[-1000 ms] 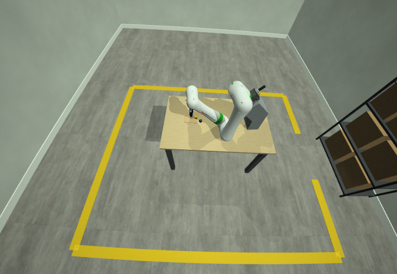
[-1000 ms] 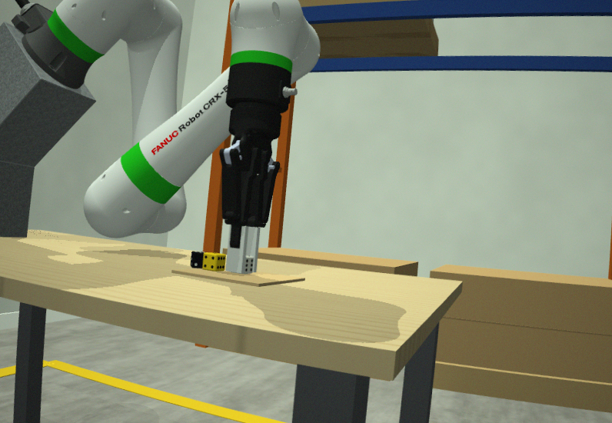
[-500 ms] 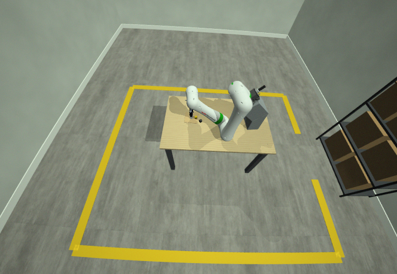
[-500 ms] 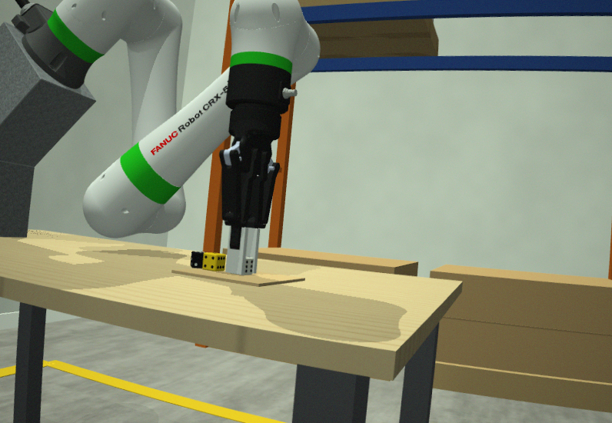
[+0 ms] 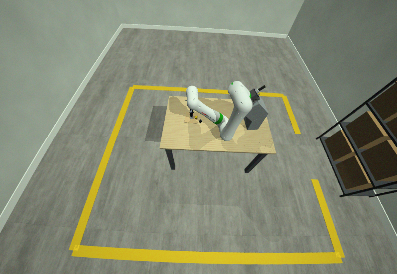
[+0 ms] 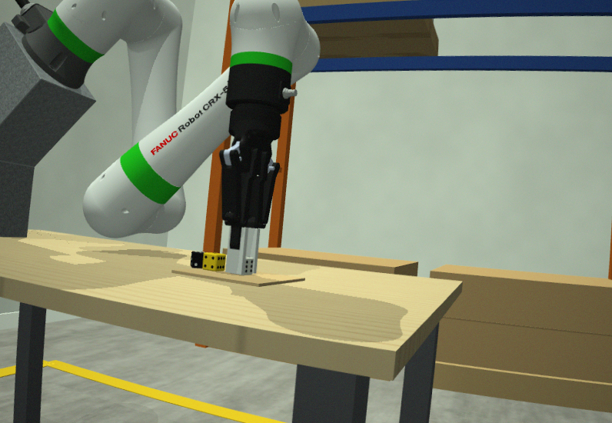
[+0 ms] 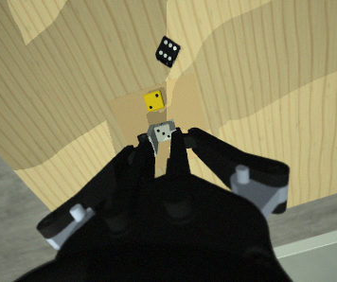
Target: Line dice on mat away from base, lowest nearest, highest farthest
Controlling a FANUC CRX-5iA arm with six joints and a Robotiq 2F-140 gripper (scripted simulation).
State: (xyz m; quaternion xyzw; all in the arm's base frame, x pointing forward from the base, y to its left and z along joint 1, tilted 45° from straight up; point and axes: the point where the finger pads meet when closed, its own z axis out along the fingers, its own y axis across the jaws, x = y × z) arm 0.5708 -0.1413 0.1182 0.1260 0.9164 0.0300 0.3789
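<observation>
Now: hand 2 cm above the white die. Round my hand: black die 9 cm behind, 6 cm to the left, 3 cm below; tan mat 4 cm below; yellow die 5 cm behind, 2 cm below, 1 cm to the left.
</observation>
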